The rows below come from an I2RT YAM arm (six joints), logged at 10 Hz.
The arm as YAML. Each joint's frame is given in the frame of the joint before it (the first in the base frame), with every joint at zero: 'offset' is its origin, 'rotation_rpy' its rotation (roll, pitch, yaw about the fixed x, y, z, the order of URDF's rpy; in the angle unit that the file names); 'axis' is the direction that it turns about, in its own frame. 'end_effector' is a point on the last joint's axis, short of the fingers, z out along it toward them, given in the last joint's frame.
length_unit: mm
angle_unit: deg
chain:
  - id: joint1
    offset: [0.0, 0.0, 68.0]
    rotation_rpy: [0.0, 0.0, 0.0]
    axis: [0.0, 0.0, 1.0]
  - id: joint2
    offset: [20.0, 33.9, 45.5]
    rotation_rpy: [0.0, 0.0, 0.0]
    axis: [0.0, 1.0, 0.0]
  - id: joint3
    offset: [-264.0, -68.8, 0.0]
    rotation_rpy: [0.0, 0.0, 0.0]
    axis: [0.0, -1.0, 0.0]
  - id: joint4
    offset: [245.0, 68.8, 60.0]
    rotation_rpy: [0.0, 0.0, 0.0]
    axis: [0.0, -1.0, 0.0]
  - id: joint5
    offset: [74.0, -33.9, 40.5]
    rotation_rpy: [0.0, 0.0, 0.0]
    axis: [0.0, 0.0, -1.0]
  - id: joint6
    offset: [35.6, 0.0, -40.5]
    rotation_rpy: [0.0, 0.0, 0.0]
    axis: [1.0, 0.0, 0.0]
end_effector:
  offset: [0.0, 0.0, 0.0]
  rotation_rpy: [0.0, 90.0, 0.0]
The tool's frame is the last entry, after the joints.
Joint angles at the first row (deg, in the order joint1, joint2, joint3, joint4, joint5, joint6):
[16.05 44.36 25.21 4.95 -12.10 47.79]
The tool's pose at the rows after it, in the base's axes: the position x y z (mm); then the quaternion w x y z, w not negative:
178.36 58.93 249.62 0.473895 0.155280 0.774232 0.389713
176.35 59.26 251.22 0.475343 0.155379 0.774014 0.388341
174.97 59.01 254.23 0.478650 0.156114 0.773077 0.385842
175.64 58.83 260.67 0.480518 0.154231 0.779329 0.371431
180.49 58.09 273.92 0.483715 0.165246 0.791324 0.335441
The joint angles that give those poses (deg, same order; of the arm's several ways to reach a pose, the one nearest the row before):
[16.10 44.27 25.80 3.86 -11.62 47.77]
[16.47 43.59 25.98 3.07 -11.07 47.75]
[16.62 43.03 26.46 2.20 -10.50 47.62]
[16.71 43.26 28.42 -0.58 -9.45 46.30]
[16.73 45.02 32.95 -5.91 -5.91 44.62]

